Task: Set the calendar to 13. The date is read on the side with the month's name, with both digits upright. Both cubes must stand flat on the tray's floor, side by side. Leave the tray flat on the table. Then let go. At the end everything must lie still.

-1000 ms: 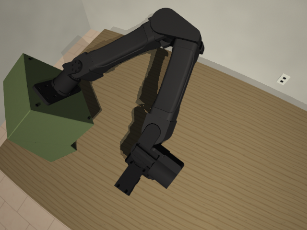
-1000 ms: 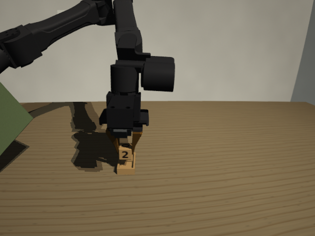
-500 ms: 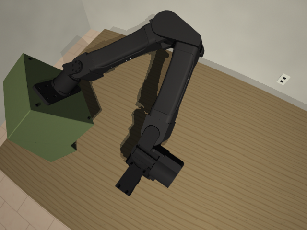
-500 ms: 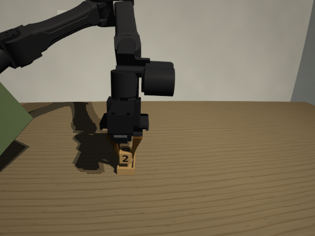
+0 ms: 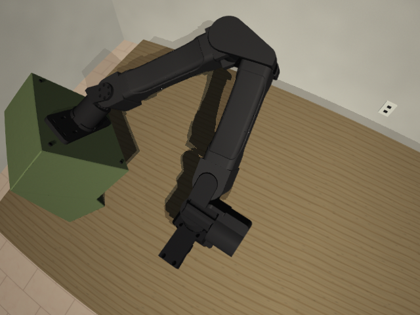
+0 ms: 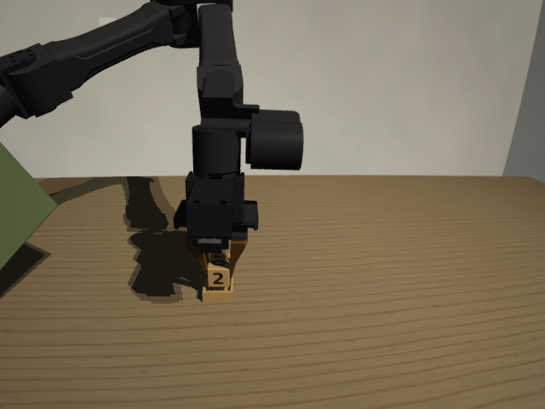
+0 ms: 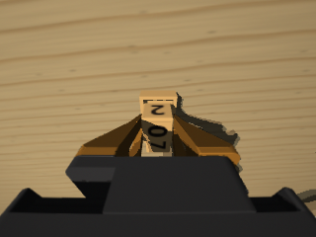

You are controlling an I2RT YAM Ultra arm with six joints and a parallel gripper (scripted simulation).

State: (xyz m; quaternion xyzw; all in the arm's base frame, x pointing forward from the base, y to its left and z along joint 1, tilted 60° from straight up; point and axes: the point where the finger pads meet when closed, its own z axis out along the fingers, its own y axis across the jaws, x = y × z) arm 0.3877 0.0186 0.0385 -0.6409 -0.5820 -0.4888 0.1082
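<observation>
The wooden cube is right at my hand. Also, from my hand: wooden tray: 3 cm below, 2 cm to the left, 1 cm behind.
</observation>
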